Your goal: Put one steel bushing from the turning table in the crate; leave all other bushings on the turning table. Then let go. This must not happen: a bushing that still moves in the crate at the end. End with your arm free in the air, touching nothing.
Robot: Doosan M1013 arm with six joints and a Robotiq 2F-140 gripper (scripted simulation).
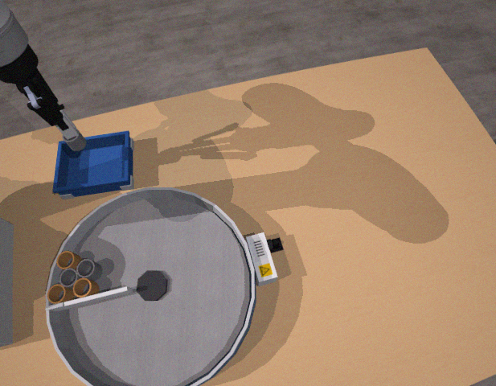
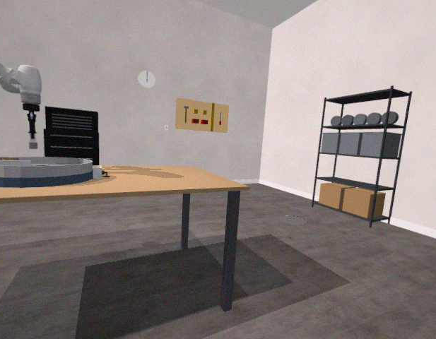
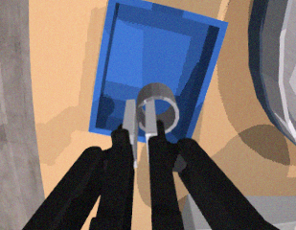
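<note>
Right now the blue crate is 16 cm below my hand and 1 cm to the right of it. From my hand the other things lie so: turning table: 35 cm to the right, 14 cm ahead, 13 cm below.
</note>
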